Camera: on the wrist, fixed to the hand. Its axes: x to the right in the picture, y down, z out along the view.
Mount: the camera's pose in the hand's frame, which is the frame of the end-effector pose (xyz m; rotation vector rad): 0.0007 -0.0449 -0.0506 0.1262 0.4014 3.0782
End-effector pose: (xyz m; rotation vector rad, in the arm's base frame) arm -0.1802 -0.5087 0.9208 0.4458 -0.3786 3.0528
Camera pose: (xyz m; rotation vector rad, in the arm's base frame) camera -0.1919 -0.4528 0.8845 0.4948 0.2069 -0.1155
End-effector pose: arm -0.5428 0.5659 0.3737 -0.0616 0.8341 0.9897
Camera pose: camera -0.5386 0.5202 0.3240 -0.8669 -0.3808 -1.8893
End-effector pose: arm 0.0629 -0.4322 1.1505 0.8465 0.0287 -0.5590
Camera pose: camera 0.0518 -0.4200 1.0849 0.2455 -0.8097 2.4703
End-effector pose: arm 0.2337 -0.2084 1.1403 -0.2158 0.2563 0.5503
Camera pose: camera 0.2493 -0.2590 1.0982 -0.3421 -0.6510 -2.5028
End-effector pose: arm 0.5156 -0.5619 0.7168 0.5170 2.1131 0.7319
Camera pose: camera 0.4695 -0.6112 0.7119 -2.0621 0.3140 -1.0239
